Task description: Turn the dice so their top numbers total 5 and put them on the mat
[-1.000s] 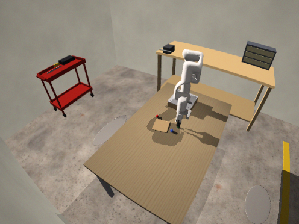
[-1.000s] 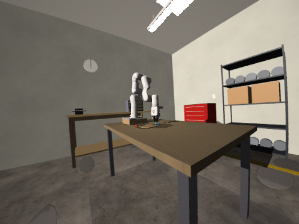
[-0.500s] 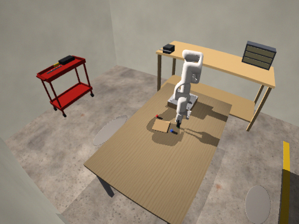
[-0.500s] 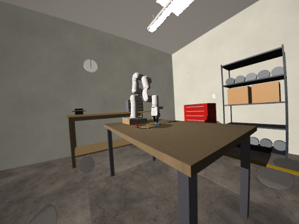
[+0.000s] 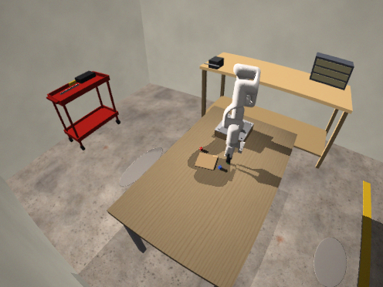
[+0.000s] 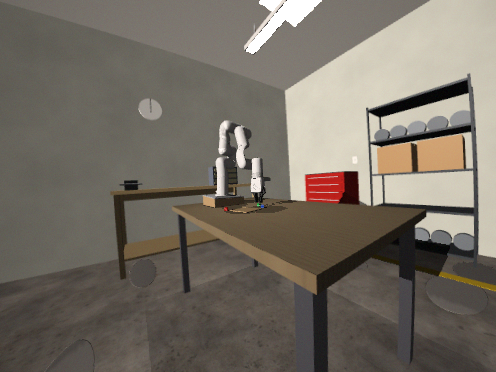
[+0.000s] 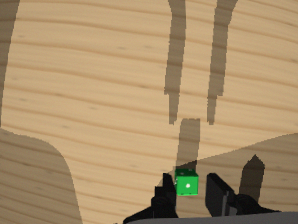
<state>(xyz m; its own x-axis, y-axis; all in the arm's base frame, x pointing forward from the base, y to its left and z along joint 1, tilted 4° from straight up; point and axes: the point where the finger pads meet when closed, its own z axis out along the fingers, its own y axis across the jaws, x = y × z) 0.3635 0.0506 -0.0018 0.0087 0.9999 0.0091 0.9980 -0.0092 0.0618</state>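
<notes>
Right now the green die is 40 mm below my hand. The rest, counted from my hand: tan mat: 40 mm ahead, 160 mm to the right, 40 mm below; then blue die: 70 mm ahead, 40 mm to the right, 40 mm below; then red die: 50 mm behind, 240 mm to the right, 40 mm below.
</notes>
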